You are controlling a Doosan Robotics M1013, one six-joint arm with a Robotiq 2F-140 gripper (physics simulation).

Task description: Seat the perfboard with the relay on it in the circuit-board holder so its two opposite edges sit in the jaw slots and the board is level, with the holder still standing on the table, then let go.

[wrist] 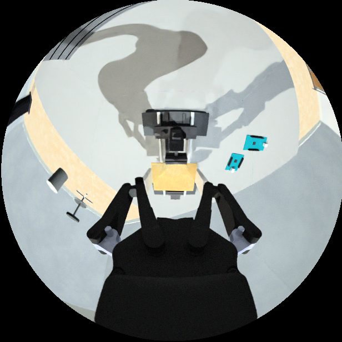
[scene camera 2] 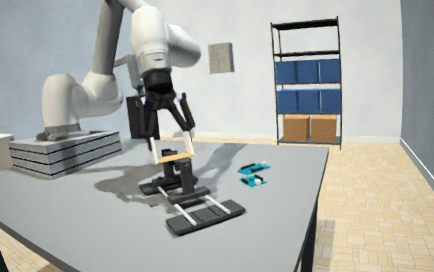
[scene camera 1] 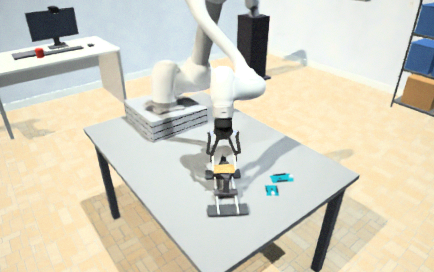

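Observation:
The perfboard is a thin yellow-orange plate. My gripper points down, shut on two opposite edges of the board with its pale fingertips. The board looks roughly level, at about the height of the jaw tops. The relay does not show. The dark circuit-board holder stands on the table, with two feet, pale rods and two upright jaws. The board overlaps the jaws in the views, and whether its edges are in the slots cannot be told.
Two teal circuit boards lie beside the holder on the grey table. The arm's base stands on a layered grey block at the table's back.

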